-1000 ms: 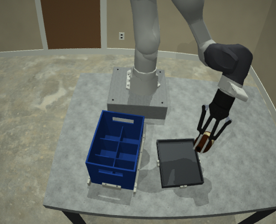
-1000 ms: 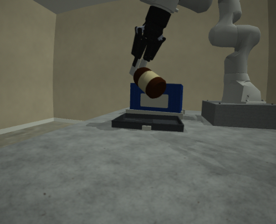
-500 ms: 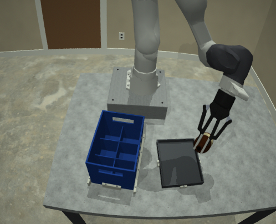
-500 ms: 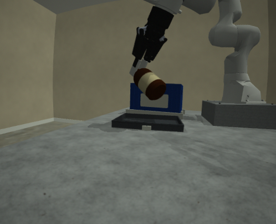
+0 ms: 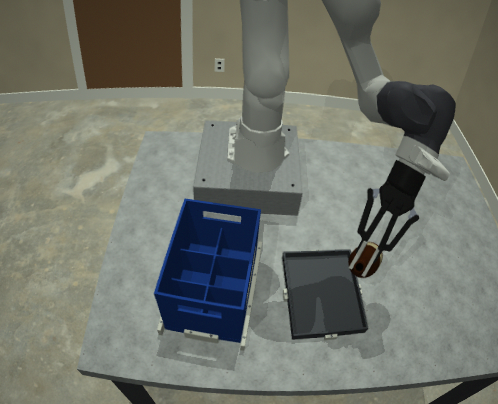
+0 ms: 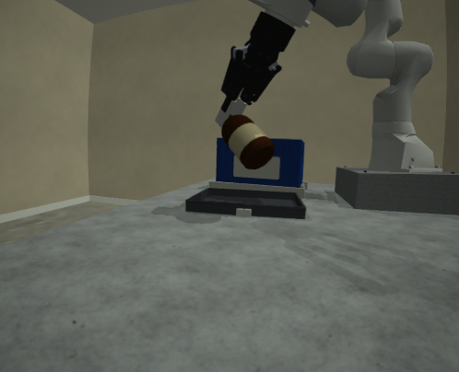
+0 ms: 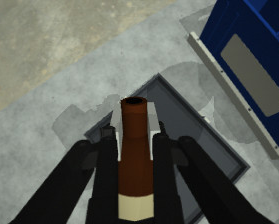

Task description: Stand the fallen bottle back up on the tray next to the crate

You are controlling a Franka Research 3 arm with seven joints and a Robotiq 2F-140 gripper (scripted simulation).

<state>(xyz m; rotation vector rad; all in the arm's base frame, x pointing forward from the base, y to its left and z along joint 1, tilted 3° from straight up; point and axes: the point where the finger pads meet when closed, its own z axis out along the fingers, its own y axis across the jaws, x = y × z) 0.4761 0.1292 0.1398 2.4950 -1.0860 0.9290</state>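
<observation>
My gripper is now 50 mm above the brown bottle, 20 mm to the right of it and 20 mm past it. From my hand the other things lie so: blue crate 310 mm to the right, 130 mm below, 110 mm behind; then dark grey tray 200 mm below, 50 mm behind, 40 mm to the right.
</observation>
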